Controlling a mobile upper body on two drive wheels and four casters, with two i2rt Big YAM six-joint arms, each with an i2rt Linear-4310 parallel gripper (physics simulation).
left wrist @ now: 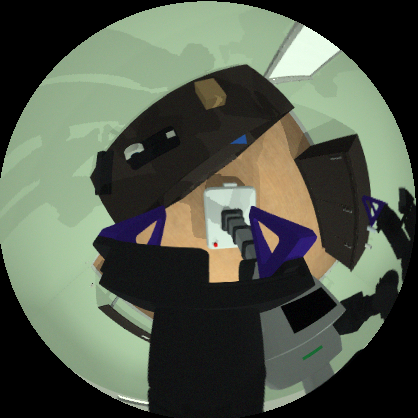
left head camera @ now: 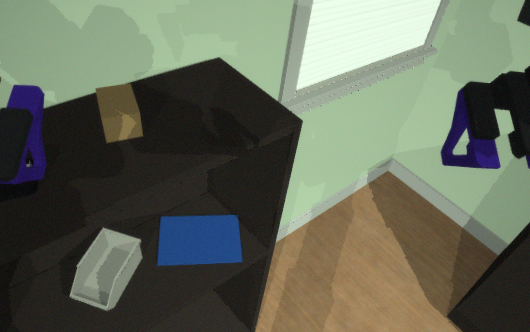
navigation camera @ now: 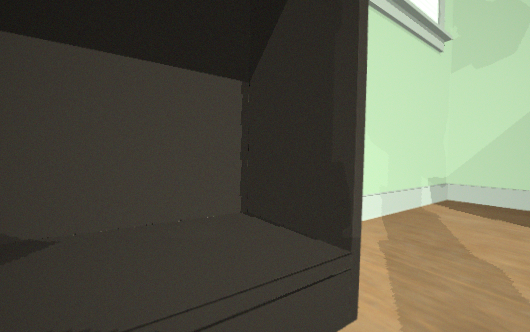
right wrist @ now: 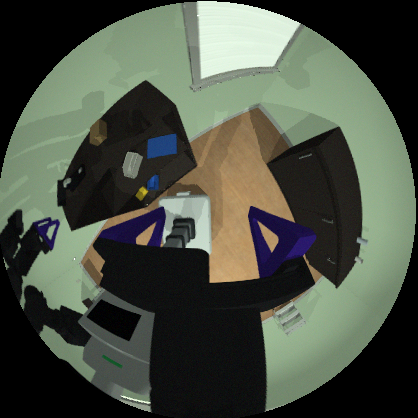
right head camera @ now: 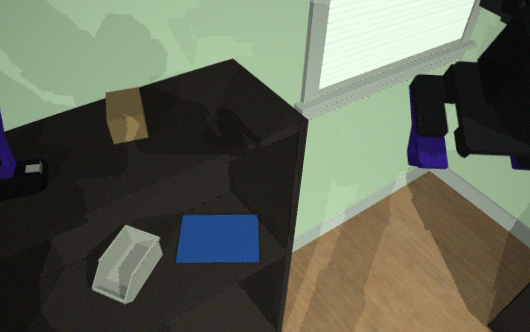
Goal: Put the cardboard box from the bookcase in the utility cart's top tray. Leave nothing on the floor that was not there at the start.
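Frame: origin at the left arm's base, x left, y ahead, z down, level; centimetres.
Where they show: left gripper, fingertip midpoint: (left wrist: 207,210) (right wrist: 54,219); right gripper, fingertip midpoint: (left wrist: 365,197) (left head camera: 487,160) (right wrist: 206,210) (right head camera: 461,160).
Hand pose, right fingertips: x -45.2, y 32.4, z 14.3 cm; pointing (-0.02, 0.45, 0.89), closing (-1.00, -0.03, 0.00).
Note:
Things, the pixels of their top centre, and the offset from my right fingertips. "pt": a spot on its surface instead.
- cardboard box, middle of its top: (left head camera: 116,99) (right head camera: 123,103) (left wrist: 209,87) (right wrist: 93,129) dz +15.6, dx +42.1, dy +30.2 cm
- grey bin, surface spot: (left head camera: 112,270) (right wrist: 133,163) pt dz +61.0, dx +49.3, dy +25.3 cm
- blue flat item, middle of its top: (left head camera: 200,237) (right head camera: 219,236) (right wrist: 160,145) dz +61.4, dx +28.7, dy +35.2 cm
- tape dispenser, middle of its top: (left wrist: 140,140) (right wrist: 66,177) dz +13.6, dx +59.7, dy +14.0 cm
The cardboard box (left head camera: 120,112) (right head camera: 127,116) (left wrist: 210,94) (right wrist: 98,132) is a small tan box standing on top of the dark bookcase (left head camera: 190,90) (right head camera: 200,90) (right wrist: 145,105), near its back edge. My left gripper (left wrist: 207,210) is open and empty, apart from the box; in the left head camera part of it shows at the left edge. My right gripper (right wrist: 206,210) (right head camera: 467,162) is open and empty, in front of the wall at the right of the head views, far from the box. I cannot make out the utility cart's top tray for certain.
A grey bin (left head camera: 112,270) (right wrist: 132,165) and a blue flat item (left head camera: 200,240) (right wrist: 162,146) lie on a lower shelf. A tape dispenser (left wrist: 150,155) is on the bookcase top. A dark drawer cabinet (left wrist: 330,185) (right wrist: 315,185) stands right. A dark panel with silvery bars (left wrist: 125,325) is lower left.

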